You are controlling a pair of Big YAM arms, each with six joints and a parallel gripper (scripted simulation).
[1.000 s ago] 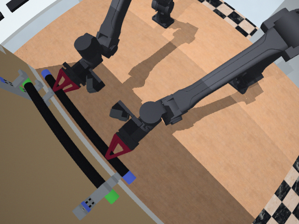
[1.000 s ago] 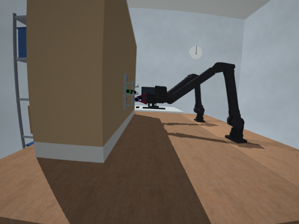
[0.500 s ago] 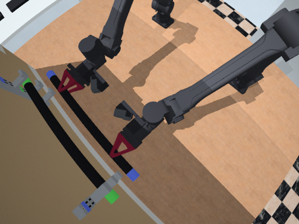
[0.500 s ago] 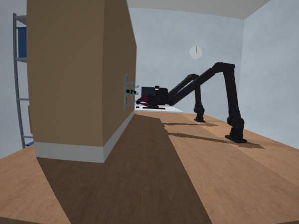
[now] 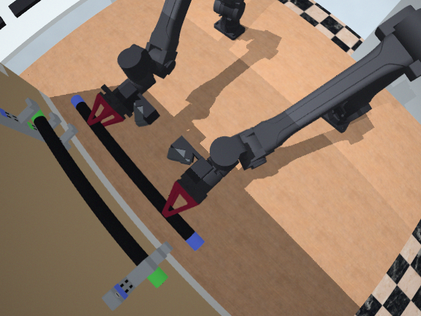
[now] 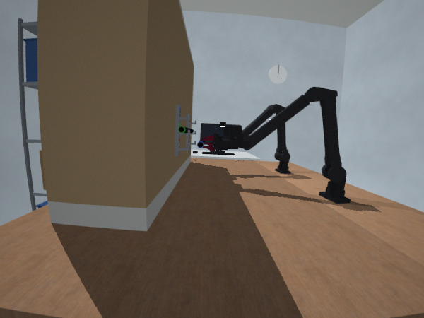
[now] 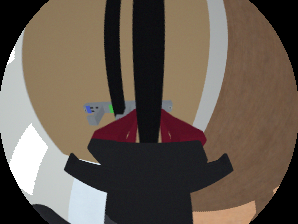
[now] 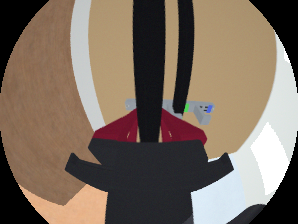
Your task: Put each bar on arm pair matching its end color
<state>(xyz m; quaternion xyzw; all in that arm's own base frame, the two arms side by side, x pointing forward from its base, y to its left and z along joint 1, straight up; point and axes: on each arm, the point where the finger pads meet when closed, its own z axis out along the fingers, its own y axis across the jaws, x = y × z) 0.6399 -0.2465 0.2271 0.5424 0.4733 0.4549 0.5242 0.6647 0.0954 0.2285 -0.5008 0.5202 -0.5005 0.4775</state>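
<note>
My right hand is 15 cm to the right of the blue-ended bar. Round my right hand: brown wall: 28 cm ahead, 22 cm above, 16 cm to the left; green-ended bar: 15 cm to the left, 9 cm ahead, 6 cm above.
</note>
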